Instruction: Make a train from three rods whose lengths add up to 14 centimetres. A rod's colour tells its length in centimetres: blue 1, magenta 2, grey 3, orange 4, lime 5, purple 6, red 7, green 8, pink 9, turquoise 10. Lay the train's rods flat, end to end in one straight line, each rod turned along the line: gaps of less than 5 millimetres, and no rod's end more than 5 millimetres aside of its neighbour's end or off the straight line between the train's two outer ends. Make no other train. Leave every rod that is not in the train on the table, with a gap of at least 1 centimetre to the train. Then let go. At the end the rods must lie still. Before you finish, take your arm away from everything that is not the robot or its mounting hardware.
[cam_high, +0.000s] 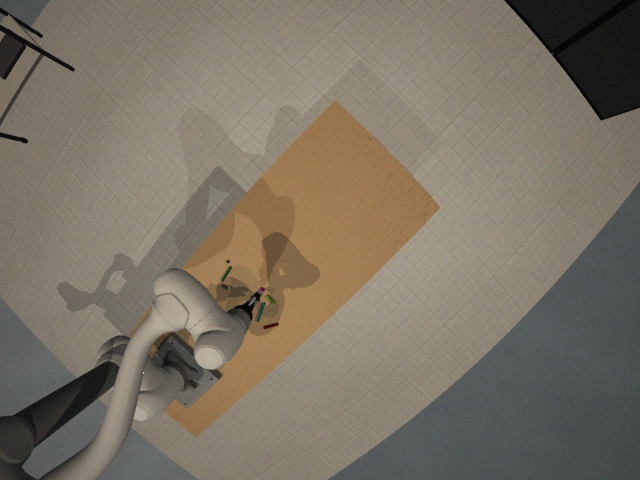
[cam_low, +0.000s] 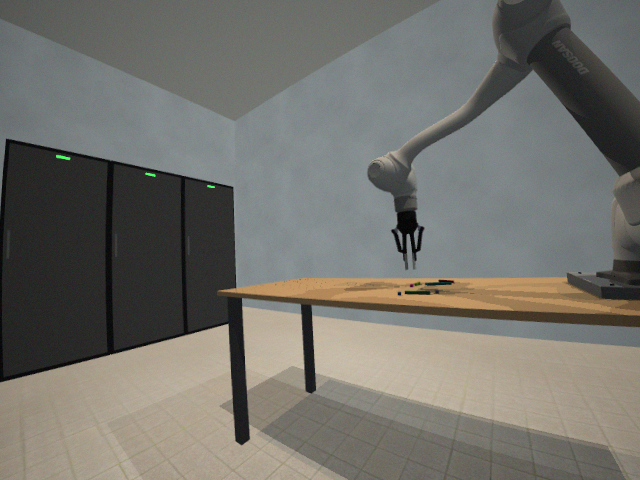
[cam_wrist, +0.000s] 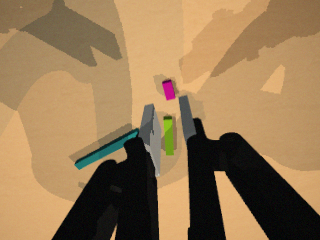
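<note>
My hand is 100 mm above the magenta rod. From my hand the other things lie so: turquoise rod 100 mm behind, 60 mm to the right, 100 mm below; grey rod 100 mm behind, 150 mm to the left, 100 mm below; lime rod 10 mm behind, 60 mm to the right, 100 mm below.
</note>
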